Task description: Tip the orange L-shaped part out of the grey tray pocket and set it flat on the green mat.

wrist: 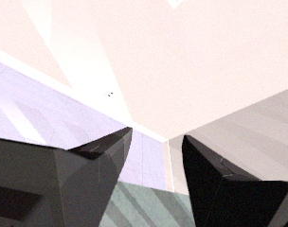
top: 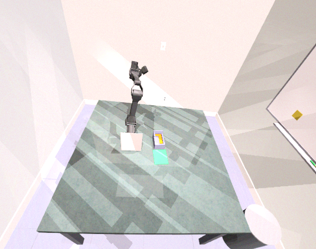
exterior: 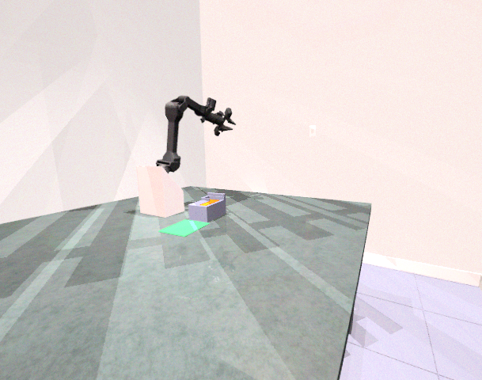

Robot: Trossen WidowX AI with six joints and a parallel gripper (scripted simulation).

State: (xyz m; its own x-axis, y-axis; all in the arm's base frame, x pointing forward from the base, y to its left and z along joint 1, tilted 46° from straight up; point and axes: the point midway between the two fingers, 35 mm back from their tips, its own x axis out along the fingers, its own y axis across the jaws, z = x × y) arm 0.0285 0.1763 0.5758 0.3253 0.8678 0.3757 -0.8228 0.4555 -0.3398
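The orange L-shaped part is 480 mm to the right of my gripper tip, 380 mm below it and 240 mm ahead of it. Also, from my gripper tip: green mat (640 mm to the right, 440 mm below, 280 mm ahead).
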